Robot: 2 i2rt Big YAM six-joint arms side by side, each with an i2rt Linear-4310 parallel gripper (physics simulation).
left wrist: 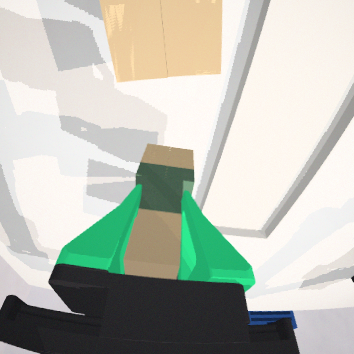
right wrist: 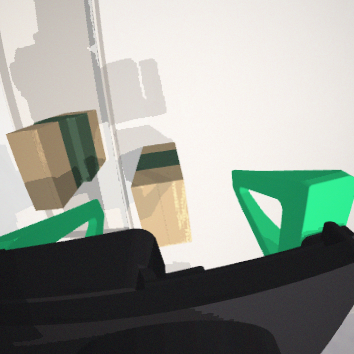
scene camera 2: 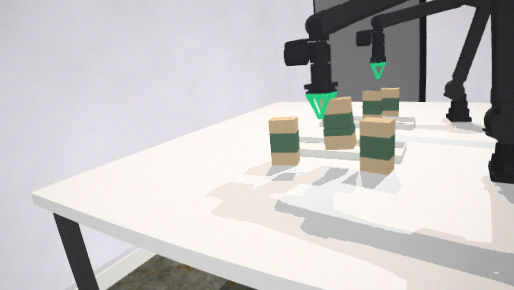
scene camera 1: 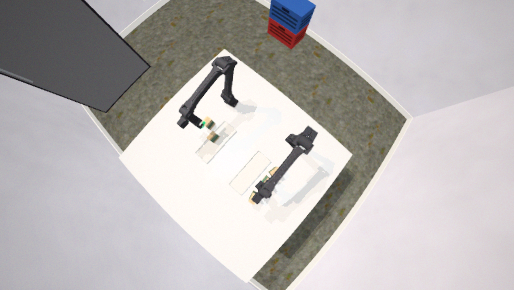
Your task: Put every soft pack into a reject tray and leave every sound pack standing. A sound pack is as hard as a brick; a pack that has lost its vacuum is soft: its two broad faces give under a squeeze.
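Frame: origin at the left arm's base, x back, y right, z up, level; centimetres.
Seen in the pictures: left gripper, fingertip midpoint: (left wrist: 161, 193) (scene camera 2: 322, 118); right gripper, fingertip midpoint: (right wrist: 165, 192) (scene camera 2: 378, 78) (scene camera 1: 199, 123); left arm's base at its link origin: (scene camera 2: 508, 174); right arm's base at its link origin: (scene camera 2: 458, 119) (scene camera 1: 231, 101).
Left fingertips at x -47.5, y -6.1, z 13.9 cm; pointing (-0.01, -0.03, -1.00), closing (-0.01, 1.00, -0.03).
Offsets run from my left fingertips to a thing's top centre. "spot": to the spot under its first point. Level surfaces: height alone.
My left gripper (scene camera 2: 321, 106) (left wrist: 161, 193) is shut on a tan pack with a green band @(dx +4.7, dy +0.4, dz +5.9 cm) (scene camera 2: 340, 122) (left wrist: 154, 235) (scene camera 1: 265, 179), lifted and slightly tilted. A pack @(dx -11.7, dy -2.0, dz +0.1 cm) (scene camera 2: 284, 142) (left wrist: 167, 40) (scene camera 1: 252, 198) stands to its left in scene camera 2, another @(dx +15.5, dy +0.1, dz +0.1 cm) (scene camera 2: 377, 145) (scene camera 1: 273, 171) to its right. My right gripper (scene camera 2: 378, 70) (right wrist: 165, 192) (scene camera 1: 202, 124) is open and empty above the far packs. One far pack @(dx +5.7, dy +70.0, dz +0.1 cm) (right wrist: 160, 200) (scene camera 2: 390, 102) (scene camera 1: 209, 121) stands beside the far tray @(spot: dx -18.1, dy +53.3, dz -13.6 cm) (scene camera 1: 204, 156); another @(dx +0.1, dy +58.2, dz +0.4 cm) (right wrist: 55, 160) (scene camera 2: 372, 105) (scene camera 1: 213, 136) appears to stand in it. Softness cannot be seen.
The nearer white tray @(dx +0.4, dy +14.5, dz -11.7 cm) (scene camera 1: 250, 173) (scene camera 2: 400, 153) (left wrist: 290, 125) lies close behind the held pack in scene camera 2. Both trays have low walls and lie on the white table @(dz -13.9 cm) (scene camera 1: 185, 200) (scene camera 2: 165, 190). Blue and red crates (scene camera 1: 291, 17) stand on the floor beyond the table.
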